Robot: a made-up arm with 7 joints.
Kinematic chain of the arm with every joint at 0, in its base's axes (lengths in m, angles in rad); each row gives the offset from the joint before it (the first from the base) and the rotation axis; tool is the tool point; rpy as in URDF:
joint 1: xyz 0 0 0.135 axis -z
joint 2: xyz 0 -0.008 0.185 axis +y
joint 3: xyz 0 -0.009 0.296 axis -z
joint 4: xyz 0 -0.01 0.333 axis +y
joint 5: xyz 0 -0.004 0.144 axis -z
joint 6: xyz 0 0 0.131 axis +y
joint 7: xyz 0 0 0.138 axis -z
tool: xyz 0 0 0 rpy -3.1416 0 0
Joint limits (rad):
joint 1: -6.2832..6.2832
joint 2: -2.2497..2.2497
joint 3: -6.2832..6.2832
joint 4: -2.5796..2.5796
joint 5: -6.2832..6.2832
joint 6: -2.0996..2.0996
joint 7: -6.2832..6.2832
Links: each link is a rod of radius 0.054 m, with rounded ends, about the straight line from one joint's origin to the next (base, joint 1, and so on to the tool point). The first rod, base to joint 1, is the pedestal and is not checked.
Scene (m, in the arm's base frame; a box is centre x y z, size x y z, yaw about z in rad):
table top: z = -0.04
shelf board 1: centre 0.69 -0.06 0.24 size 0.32 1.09 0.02 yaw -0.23
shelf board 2: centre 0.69 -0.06 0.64 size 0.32 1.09 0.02 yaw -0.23
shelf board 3: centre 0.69 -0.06 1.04 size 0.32 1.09 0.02 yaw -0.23
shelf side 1: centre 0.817 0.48 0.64 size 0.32 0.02 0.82 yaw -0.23
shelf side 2: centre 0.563 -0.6 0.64 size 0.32 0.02 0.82 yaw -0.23
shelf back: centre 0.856 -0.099 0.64 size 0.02 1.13 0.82 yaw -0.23
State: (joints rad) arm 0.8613 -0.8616 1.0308 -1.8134 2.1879 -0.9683 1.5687
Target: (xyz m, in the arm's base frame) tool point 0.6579 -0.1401 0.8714
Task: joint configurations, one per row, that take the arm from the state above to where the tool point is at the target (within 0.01 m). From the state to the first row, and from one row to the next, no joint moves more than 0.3 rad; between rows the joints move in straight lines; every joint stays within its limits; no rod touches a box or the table.
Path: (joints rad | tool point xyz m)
1: 0.9166 -0.6016 1.1917 -1.8261 2.1363 -1.0305 1.5687 | 0.0376 0.5108 0.7888
2: 0.9719 -0.3416 1.3525 -1.8388 2.0847 -1.0927 1.5687 | 0.1745 0.3427 0.8884
3: 1.0272 -0.0815 1.5134 -1.8515 2.0331 -1.1549 1.5687 | 0.2914 0.1395 0.9160
4: 1.0825 0.1785 1.6742 -1.8642 1.9815 -1.2171 1.5687 | 0.3723 -0.0732 0.8714
5: 0.9455 0.3648 1.6435 -1.6515 2.0637 -1.1107 1.5687 | 0.4586 -0.0969 0.8942
6: 0.8085 0.5511 1.6128 -1.4388 2.1460 -1.0043 1.5687 | 0.5535 -0.1208 0.8973
7: 0.6715 0.7374 1.5821 -1.2261 2.2283 -0.8978 1.5687 | 0.6579 -0.1400 0.8714

